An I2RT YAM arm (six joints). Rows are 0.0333 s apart.
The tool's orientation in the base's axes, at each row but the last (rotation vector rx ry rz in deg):
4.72, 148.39, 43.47
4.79, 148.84, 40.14
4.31, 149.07, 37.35
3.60, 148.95, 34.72
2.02, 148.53, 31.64
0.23, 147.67, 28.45
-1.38, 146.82, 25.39
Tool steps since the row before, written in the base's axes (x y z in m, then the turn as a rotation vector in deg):
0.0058, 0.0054, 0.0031, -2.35, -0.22, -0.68
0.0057, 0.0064, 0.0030, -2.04, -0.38, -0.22
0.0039, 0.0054, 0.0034, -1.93, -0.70, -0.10
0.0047, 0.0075, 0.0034, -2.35, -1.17, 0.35
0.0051, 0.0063, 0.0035, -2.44, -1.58, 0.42
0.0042, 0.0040, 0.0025, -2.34, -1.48, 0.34
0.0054, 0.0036, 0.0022, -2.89, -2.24, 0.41
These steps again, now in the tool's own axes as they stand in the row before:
-0.0055, 0.0058, 0.0028, 2.35, -0.39, -0.60
-0.0052, 0.0067, 0.0031, 1.86, -0.32, -0.89
-0.0040, 0.0061, 0.0014, 1.66, -0.56, -1.08
-0.0046, 0.0079, 0.0025, 1.77, -0.76, -1.82
-0.0053, 0.0068, 0.0020, 1.77, -1.11, -2.07
-0.0045, 0.0042, 0.0014, 1.73, -1.05, -1.92
-0.0055, 0.0035, 0.0021, 2.11, -1.69, -2.50

